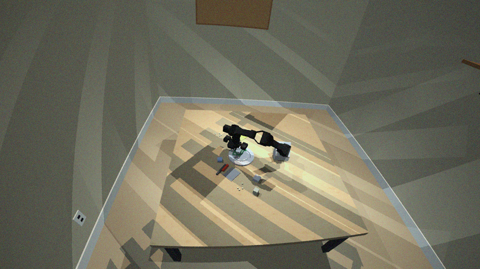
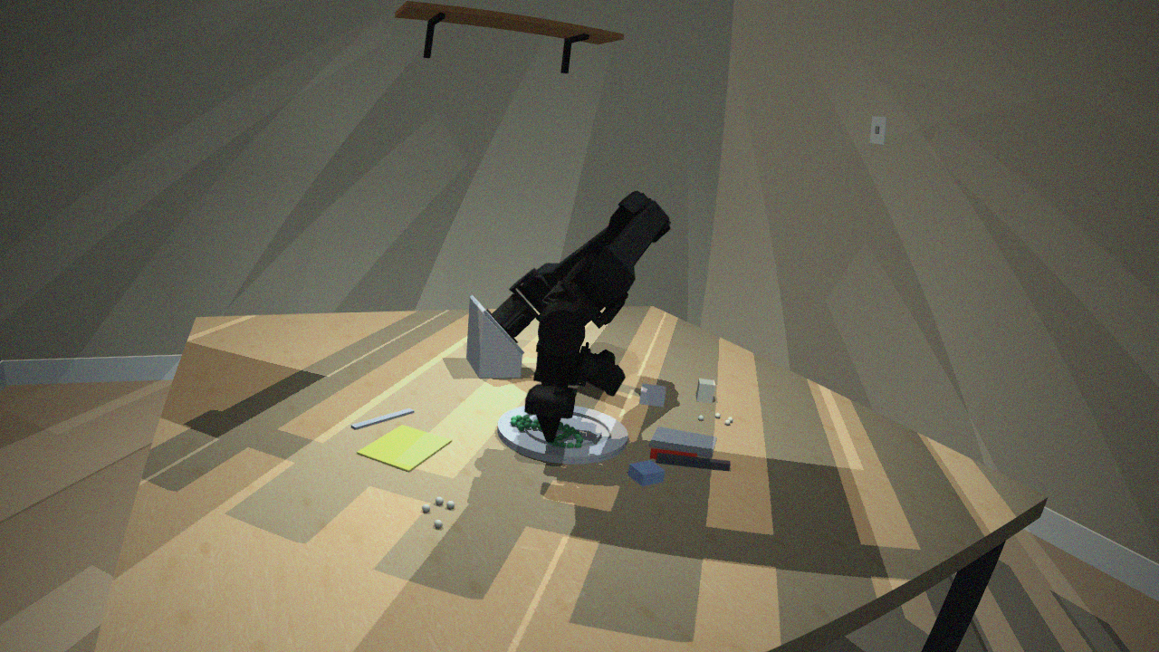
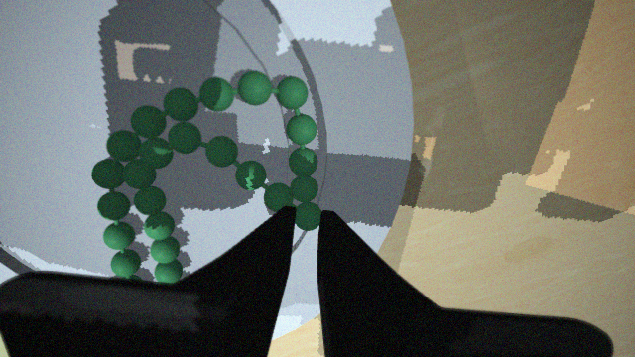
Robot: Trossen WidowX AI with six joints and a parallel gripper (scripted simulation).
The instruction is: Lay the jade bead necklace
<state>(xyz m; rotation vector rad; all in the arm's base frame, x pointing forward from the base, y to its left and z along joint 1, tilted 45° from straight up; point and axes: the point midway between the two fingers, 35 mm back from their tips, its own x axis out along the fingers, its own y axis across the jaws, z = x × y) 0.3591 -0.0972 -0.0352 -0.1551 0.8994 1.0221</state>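
My gripper tip is 50 mm to the right of the round grey bead board, 50 mm past it and 10 mm above it. From my gripper tip the other things lie so: yellow sheet 200 mm to the right, 70 mm behind, 20 mm below; blue block 120 mm ahead, 80 mm to the left, 10 mm below; red and black pen 170 mm to the left, 110 mm ahead, 10 mm below.
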